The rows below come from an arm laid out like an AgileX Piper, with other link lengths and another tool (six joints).
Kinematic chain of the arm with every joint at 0, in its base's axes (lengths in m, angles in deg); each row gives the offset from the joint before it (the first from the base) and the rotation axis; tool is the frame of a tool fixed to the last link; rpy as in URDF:
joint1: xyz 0 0 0.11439 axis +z
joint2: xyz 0 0 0 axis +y
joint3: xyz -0.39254 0 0.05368 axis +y
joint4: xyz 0.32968 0 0.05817 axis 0.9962 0 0.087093
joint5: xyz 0 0 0 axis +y
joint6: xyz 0.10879 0 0.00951 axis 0.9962 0 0.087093
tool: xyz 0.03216 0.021 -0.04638 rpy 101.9 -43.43 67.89
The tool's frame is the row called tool.
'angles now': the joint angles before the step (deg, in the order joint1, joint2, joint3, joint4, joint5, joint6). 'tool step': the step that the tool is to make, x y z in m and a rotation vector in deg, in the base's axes. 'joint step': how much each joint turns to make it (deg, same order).
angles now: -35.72, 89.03, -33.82, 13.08, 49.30, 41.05
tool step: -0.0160, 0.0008, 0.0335, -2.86, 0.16, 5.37
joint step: -0.01, -5.90, -1.99, -4.97, 6.60, -0.97
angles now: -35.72, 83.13, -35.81, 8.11, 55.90, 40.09
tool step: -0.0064, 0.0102, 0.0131, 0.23, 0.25, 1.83
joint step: 1.24, -2.55, -0.18, -0.32, 3.11, -0.06
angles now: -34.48, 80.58, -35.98, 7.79, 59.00, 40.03
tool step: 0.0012, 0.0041, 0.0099, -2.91, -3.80, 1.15
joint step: 1.20, -2.88, -0.01, -0.18, -1.90, -0.04
